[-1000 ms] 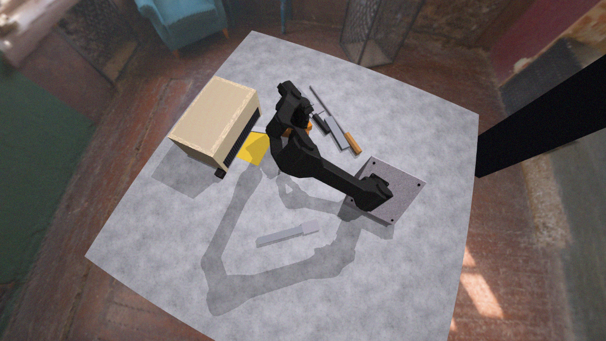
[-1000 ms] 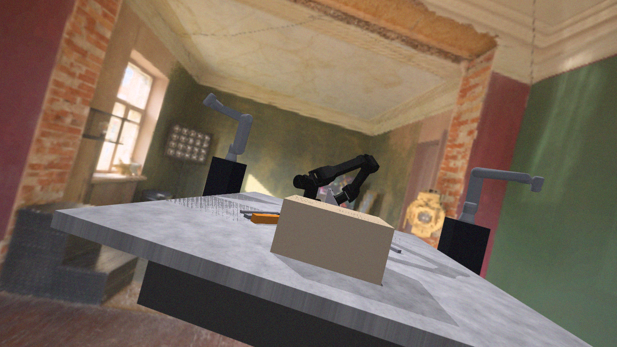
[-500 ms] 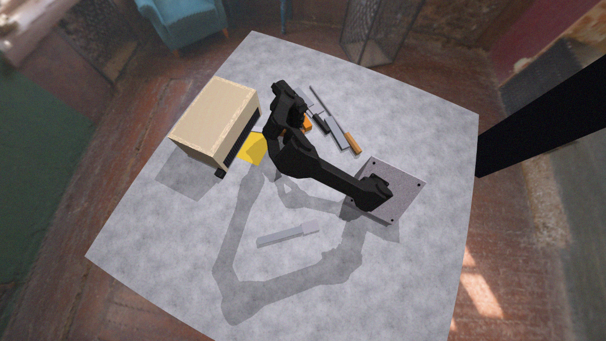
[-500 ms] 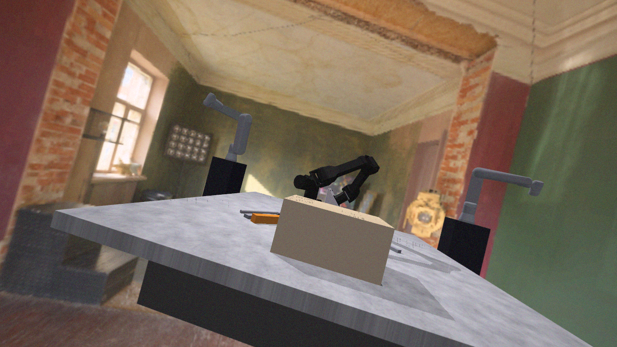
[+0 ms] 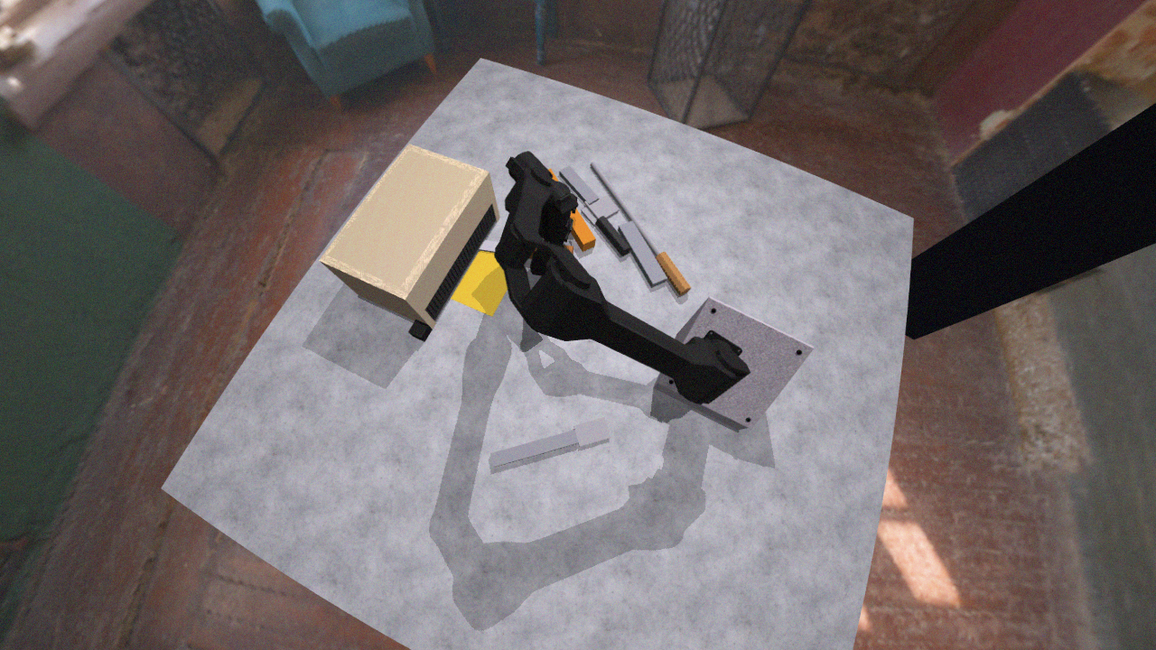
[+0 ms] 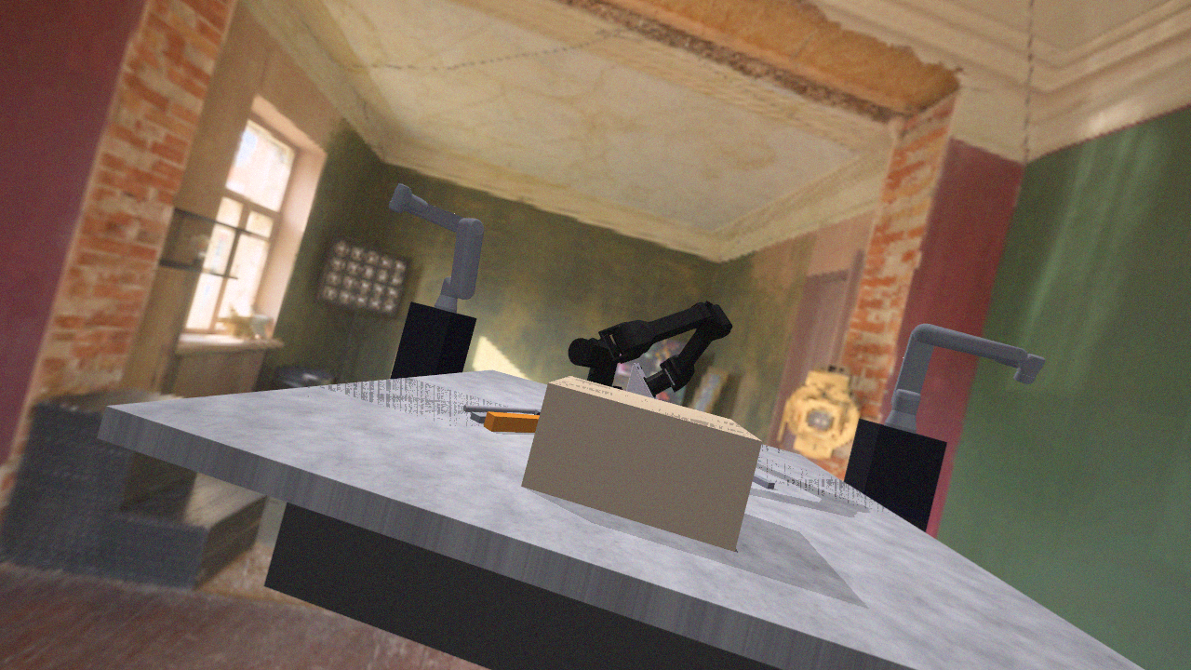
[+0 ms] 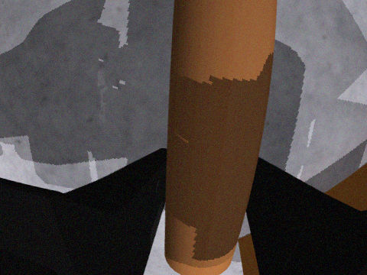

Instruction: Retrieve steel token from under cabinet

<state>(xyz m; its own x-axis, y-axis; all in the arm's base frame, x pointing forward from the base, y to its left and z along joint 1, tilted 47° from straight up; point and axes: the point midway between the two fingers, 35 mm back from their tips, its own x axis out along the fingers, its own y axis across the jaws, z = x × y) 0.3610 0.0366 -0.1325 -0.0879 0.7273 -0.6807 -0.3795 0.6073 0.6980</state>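
Now: gripper tip 130 mm to the left of the black-handled tool and 50 mm past it. Also, from my gripper tip: flat grey token (250 mm ahead, 140 mm to the left, 10 mm below); then grey bar (160 mm behind, 110 mm to the right); then orange bar (110 mm to the right, 40 mm ahead).
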